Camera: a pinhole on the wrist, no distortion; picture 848 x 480 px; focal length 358.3 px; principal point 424.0 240.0 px. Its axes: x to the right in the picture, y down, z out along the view. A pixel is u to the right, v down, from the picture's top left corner.
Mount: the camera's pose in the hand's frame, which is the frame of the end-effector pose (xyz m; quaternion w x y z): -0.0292 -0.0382 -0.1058 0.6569 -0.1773 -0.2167 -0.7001
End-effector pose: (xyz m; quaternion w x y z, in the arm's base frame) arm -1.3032 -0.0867 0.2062 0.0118 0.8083 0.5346 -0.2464
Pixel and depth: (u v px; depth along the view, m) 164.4 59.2 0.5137
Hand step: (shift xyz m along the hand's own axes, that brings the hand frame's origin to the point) -0.2787 0.5622 0.1107
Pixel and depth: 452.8 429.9 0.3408
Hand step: 0.1364 0.1137 0.2089
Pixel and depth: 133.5 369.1 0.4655
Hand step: 0.1490 0.5224 0.0974
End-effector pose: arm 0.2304 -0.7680 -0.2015 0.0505 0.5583 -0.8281 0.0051
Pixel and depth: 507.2 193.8 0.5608
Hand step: -0.1314 0.1559 0.4314
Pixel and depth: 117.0 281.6 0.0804
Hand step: -0.0177 0.0626 -0.0741
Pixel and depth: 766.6 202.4 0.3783
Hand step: -0.1094 -0.1385 0.4032
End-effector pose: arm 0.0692 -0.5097 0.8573 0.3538 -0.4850 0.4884 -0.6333
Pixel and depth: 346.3 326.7 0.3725
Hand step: 0.0530 0.2258 0.1716
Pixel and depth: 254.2 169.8 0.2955
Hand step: -0.0873 0.2408 0.0647
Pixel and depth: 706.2 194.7 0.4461
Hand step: -0.1277 -0.0927 0.4536
